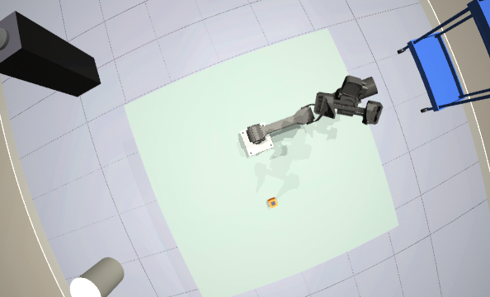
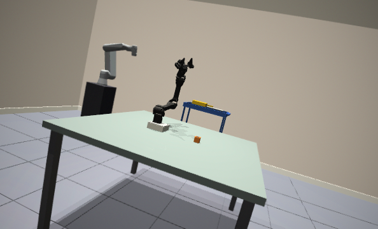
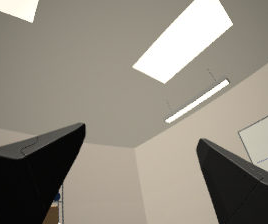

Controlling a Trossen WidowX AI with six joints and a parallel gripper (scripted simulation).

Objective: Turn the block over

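Now: gripper tip 290 mm short of the orange block, 240 mm to the left of it and 600 mm above it.
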